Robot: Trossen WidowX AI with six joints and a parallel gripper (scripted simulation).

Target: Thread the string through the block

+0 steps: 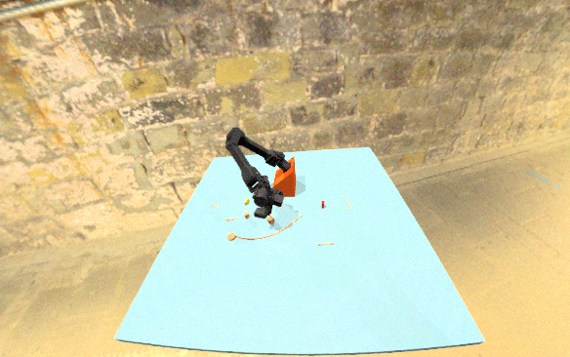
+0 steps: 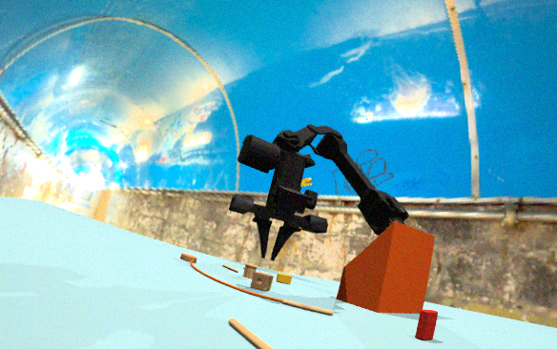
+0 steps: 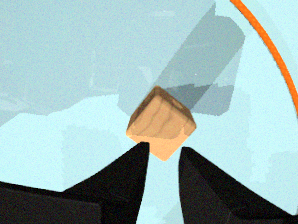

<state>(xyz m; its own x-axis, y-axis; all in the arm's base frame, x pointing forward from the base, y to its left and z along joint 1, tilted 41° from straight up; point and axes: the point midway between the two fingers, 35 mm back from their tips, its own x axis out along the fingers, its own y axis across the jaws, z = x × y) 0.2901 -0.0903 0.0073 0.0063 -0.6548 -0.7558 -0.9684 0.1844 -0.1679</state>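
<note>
The wooden block is 40 mm below my gripper tip. Round my gripper tip: round wooden button (190 mm to the right, 110 mm ahead, 50 mm below); then yellow piece (170 mm to the right, 140 mm behind, 50 mm below); then thin wooden stick (120 mm to the left, 60 mm below, 10 mm behind).
</note>
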